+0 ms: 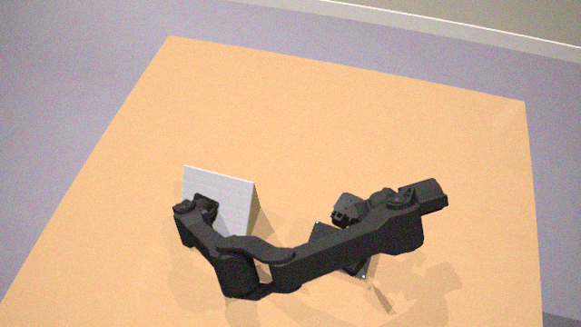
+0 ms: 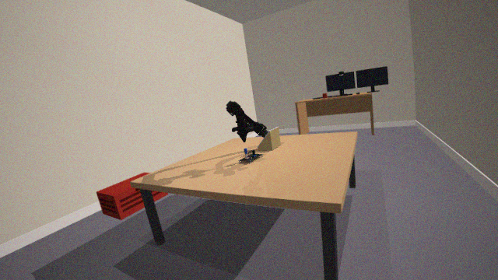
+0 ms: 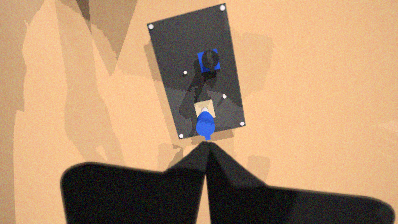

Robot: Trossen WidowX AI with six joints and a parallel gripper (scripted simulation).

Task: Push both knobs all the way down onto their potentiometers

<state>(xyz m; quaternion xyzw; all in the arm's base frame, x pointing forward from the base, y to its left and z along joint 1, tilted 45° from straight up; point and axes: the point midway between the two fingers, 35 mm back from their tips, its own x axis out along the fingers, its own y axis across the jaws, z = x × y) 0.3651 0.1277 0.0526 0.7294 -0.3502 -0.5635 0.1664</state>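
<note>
The blue knob is 60 mm below my gripper tip. Also, from my gripper tip: dark knob: 90 mm below, 60 mm behind, 20 mm to the left.
</note>
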